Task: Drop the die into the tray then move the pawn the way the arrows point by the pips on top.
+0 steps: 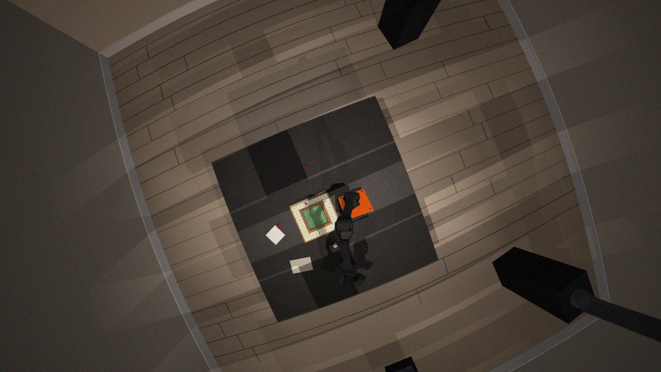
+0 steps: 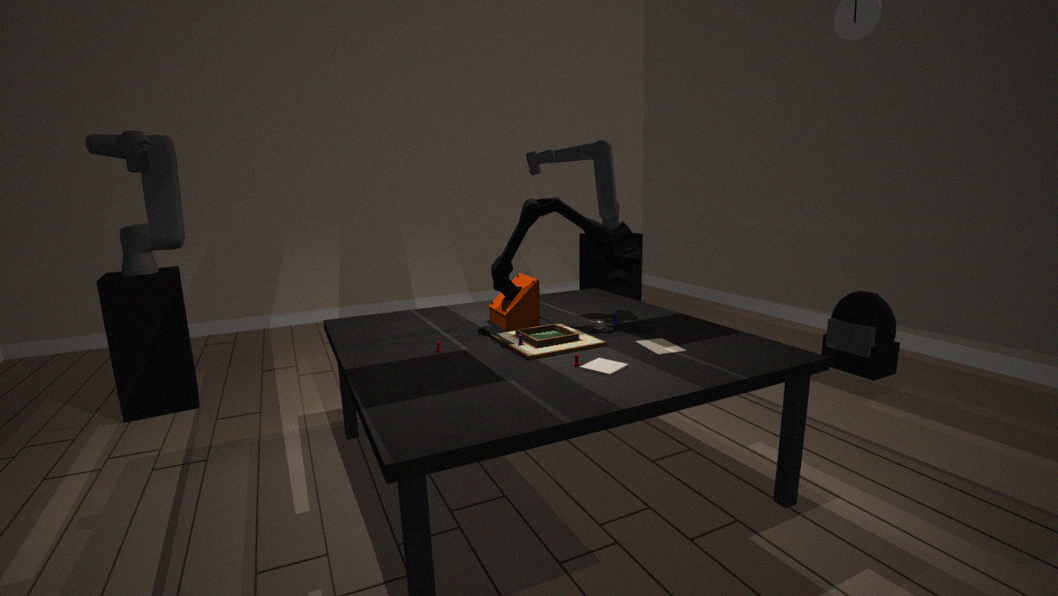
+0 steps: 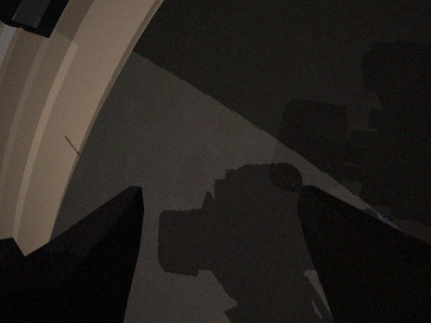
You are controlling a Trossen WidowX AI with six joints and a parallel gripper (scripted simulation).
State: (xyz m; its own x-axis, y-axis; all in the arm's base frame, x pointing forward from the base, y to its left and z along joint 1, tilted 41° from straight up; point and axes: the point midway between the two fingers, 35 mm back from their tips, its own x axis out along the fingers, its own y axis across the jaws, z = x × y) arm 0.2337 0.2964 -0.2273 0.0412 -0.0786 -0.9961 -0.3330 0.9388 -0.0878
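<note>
Now: gripper tip 190 mm to the left of the white die, 130 mm above it and 10 mm short of it. The rest, counted from my gripper tip: dice tray: 430 mm to the right, 140 mm below, 30 mm ahead; then blue pawn: 130 mm below, 90 mm to the right; then flat card: 300 mm ahead, 170 mm to the right, 150 mm below.
</note>
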